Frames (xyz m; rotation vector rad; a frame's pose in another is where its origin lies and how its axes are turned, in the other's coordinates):
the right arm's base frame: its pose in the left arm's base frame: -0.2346 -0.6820 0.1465 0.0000 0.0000 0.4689
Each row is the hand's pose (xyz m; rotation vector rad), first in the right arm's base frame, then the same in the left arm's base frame.
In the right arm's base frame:
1: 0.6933 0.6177 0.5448 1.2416 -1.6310 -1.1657
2: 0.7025 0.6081 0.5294 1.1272 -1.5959 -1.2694
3: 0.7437 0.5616 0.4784 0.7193 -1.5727 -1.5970
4: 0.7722 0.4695 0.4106 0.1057 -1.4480 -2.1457
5: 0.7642 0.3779 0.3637 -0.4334 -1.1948 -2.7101
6: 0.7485 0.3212 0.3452 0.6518 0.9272 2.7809
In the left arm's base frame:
1: 0.1047 0.1823 0.6913 1.5188 -1.2425 -0.8687
2: 0.1173 0.1779 0.6759 1.3990 -1.2304 -0.9556
3: 0.1750 0.1551 0.6249 1.0022 -1.2822 -1.2479
4: 0.2421 0.0858 0.5571 0.4034 -1.2711 -1.7608
5: 0.2763 0.0005 0.5102 -0.1285 -1.1270 -2.3064
6: 0.2880 -0.0572 0.4917 -0.4001 -1.0068 -2.6317

